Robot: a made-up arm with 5 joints. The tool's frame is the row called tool.
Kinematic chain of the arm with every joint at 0, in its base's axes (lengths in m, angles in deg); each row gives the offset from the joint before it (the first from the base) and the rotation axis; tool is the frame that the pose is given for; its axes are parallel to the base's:
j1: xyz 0 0 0.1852 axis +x
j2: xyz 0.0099 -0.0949 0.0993 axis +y
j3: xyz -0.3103 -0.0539 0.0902 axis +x
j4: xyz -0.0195 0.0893 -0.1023 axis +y
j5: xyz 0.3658 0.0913 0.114 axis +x
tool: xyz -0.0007 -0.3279 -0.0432
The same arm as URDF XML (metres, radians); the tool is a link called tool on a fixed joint. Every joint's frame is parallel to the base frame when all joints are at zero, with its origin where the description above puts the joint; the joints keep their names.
<robot name="arm">
  <link name="base"/>
  <link name="link1"/>
  <link name="link2"/>
  <link name="link3"/>
  <link name="link4"/>
  <link name="link5"/>
  <link name="tool"/>
  <joint name="j1" type="continuous">
    <parent link="base"/>
    <child link="link1"/>
    <origin xyz="0.0000 0.0000 0.1852" rpy="0.0000 0.0000 0.0000"/>
    <axis xyz="1 0 0"/>
  </joint>
  <joint name="j2" type="continuous">
    <parent link="link1"/>
    <child link="link2"/>
    <origin xyz="0.0099 -0.0949 0.0993" rpy="0.0000 0.0000 0.0000"/>
    <axis xyz="0 1 0"/>
  </joint>
  <joint name="j3" type="continuous">
    <parent link="link2"/>
    <child link="link3"/>
    <origin xyz="-0.3103 -0.0539 0.0902" rpy="0.0000 0.0000 0.0000"/>
    <axis xyz="1 0 0"/>
  </joint>
  <joint name="j4" type="continuous">
    <parent link="link3"/>
    <child link="link4"/>
    <origin xyz="-0.0195 0.0893 -0.1023" rpy="0.0000 0.0000 0.0000"/>
    <axis xyz="0 1 0"/>
  </joint>
  <joint name="j5" type="continuous">
    <parent link="link4"/>
    <child link="link5"/>
    <origin xyz="0.3658 0.0913 0.1140" rpy="0.0000 0.0000 0.0000"/>
    <axis xyz="1 0 0"/>
  </joint>
  <joint name="tool_fixed" type="fixed">
    <parent link="link5"/>
    <child link="tool"/>
    <origin xyz="-0.0007 -0.3279 -0.0432" rpy="0.0000 0.0000 0.0000"/>
  </joint>
</robot>

